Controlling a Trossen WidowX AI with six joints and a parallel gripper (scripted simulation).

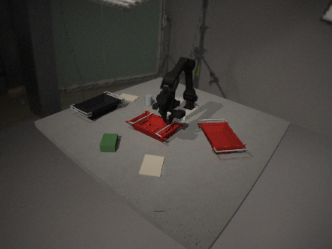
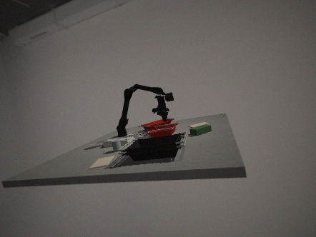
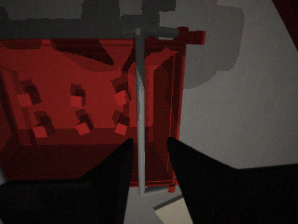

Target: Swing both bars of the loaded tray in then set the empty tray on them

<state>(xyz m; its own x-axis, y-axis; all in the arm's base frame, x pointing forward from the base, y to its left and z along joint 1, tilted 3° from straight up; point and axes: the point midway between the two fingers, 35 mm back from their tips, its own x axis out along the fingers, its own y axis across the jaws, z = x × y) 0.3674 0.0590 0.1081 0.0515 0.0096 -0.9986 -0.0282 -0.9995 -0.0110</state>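
Right now my gripper tip is 150 mm past the red tray, 270 mm to the right of it and 50 mm above it. The rest, counted from my gripper tip: green block (270 mm ahead, 190 mm to the right, 70 mm below); grey cylinder (280 mm behind, 360 mm to the right, 60 mm below).
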